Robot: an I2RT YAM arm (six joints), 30 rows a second.
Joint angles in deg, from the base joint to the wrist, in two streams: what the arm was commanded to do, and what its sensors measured. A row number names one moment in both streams.
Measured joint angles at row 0:
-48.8, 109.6, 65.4, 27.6, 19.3, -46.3
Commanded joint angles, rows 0 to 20:
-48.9, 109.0, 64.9, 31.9, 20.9, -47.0
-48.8, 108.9, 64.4, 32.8, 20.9, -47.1
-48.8, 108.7, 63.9, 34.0, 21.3, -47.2
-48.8, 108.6, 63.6, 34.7, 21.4, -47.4
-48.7, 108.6, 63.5, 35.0, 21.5, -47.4
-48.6, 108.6, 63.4, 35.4, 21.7, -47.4
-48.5, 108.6, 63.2, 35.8, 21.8, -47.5
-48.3, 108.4, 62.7, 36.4, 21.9, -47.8
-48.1, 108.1, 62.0, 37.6, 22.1, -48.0
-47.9, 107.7, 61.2, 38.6, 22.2, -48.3
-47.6, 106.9, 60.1, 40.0, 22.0, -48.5
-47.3, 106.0, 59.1, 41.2, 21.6, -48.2
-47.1, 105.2, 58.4, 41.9, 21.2, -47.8
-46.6, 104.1, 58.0, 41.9, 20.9, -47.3
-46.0, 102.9, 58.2, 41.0, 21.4, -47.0
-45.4, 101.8, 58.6, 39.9, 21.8, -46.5
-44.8, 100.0, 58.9, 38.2, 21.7, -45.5
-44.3, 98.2, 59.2, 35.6, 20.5, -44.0
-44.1, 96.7, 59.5, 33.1, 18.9, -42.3
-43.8, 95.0, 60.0, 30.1, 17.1, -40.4
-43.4, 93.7, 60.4, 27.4, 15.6, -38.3
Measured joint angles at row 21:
-44.1, 96.8, 59.3, 32.8, 19.9, -44.4
